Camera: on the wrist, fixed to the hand. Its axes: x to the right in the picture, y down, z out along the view.
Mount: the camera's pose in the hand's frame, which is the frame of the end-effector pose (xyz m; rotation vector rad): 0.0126 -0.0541 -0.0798 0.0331 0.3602 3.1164
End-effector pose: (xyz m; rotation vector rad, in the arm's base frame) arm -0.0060 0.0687 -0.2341 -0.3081 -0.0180 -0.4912
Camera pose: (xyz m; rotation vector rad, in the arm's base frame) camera -0.0246 -0.0059 -0.2935 0.0785 0.7051 2.5492
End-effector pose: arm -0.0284 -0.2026 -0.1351 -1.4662 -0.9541 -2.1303
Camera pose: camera -0.1209 -0.2212 -0.1584 -0.5354 1.1415 0.2835
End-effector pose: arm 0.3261 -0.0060 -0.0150 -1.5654 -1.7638 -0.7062
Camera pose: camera 0.2819 -0.0664 0.0470 -1.6492 1.6280 0.6955
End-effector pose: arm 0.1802 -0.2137 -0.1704 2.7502 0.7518 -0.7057
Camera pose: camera 0.1928 -0.1375 -0.1113 0.7929 -2.5611 0.5738
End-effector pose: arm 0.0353 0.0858 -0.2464 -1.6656 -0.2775 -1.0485
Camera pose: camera -0.0317 0.0328 -0.2000 -0.1506 1.8583 1.1354
